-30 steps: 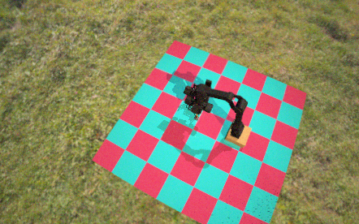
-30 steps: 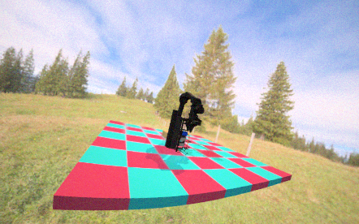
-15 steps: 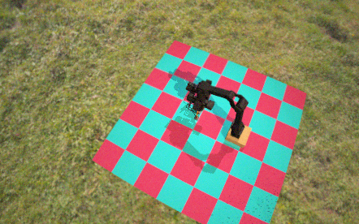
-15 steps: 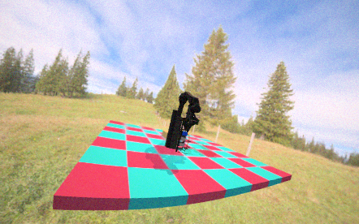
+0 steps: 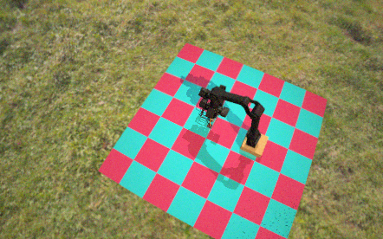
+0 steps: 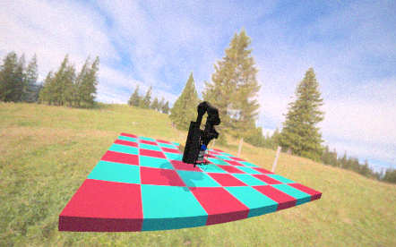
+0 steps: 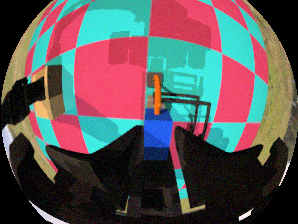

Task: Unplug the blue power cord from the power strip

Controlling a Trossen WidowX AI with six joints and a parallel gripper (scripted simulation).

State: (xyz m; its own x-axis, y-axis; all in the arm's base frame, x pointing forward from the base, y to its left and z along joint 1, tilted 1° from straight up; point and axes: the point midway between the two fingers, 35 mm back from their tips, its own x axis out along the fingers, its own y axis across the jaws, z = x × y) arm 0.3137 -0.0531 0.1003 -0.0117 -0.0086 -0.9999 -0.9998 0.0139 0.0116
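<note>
My gripper tip is now 3 cm to the left of the blue plug.
</note>
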